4 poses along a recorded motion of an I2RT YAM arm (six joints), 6.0 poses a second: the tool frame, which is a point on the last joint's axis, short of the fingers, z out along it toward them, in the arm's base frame.
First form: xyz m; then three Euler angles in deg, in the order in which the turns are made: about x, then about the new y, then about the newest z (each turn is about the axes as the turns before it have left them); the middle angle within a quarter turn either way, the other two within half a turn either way.
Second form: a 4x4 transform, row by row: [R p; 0 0 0 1], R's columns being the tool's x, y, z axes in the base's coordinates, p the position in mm. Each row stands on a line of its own. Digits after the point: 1 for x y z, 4 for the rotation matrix.
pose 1, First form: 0.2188 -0.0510 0.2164 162.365 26.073 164.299
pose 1, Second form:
-0.8647 -0.2431 0.4395 218.8
-0.3861 0.8814 -0.2721 -51.0
-0.3212 -0.4050 -0.8560 216.4
0 0 0 1

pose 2, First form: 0.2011 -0.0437 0.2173 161.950 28.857 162.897
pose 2, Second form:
-0.8371 -0.2576 0.4826 201.1
-0.4225 0.8648 -0.2714 -43.7
-0.3475 -0.4311 -0.8327 217.3
0 0 0 1

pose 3, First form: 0.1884 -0.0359 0.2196 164.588 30.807 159.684
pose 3, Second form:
-0.8055 -0.2982 0.5121 188.4
-0.4624 0.8568 -0.2283 -35.9
-0.3707 -0.4206 -0.8280 219.6
0 0 0 1

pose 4, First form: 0.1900 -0.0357 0.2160 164.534 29.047 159.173
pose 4, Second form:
-0.8171 -0.3108 0.4855 190.0
-0.4637 0.8548 -0.2331 -35.7
-0.3426 -0.4156 -0.8426 216.0
0 0 0 1

